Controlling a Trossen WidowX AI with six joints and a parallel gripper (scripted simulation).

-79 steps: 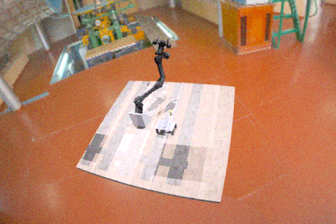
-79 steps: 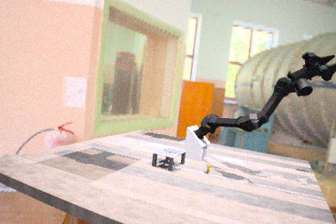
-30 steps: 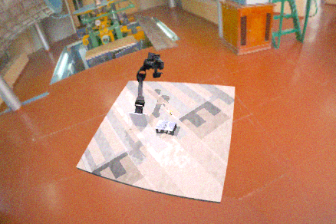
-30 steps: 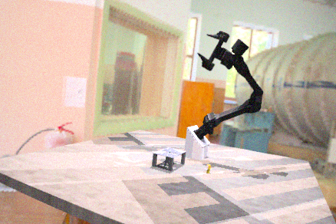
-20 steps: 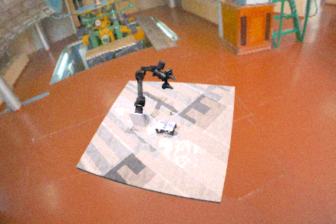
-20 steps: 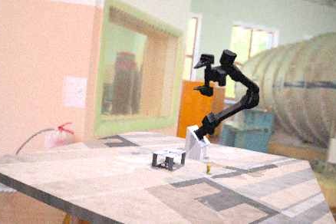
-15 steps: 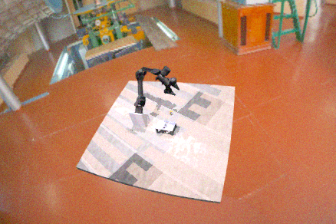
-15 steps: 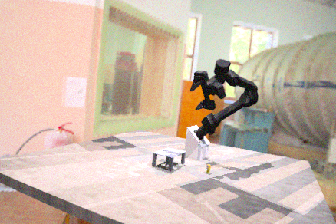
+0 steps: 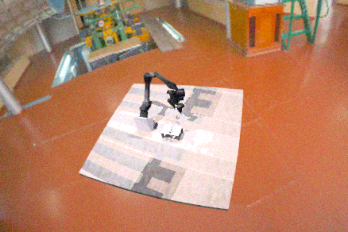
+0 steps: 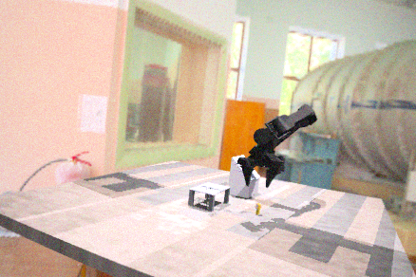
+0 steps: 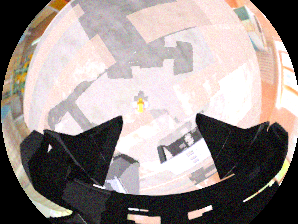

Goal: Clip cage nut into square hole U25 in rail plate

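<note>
Right now my gripper tip is 9 cm above the small yellow cage nut, 3 cm past it and 1 cm to the right of it. Round my gripper tip: label 19 cm to the right, 4 cm below, 2 cm ahead.
</note>
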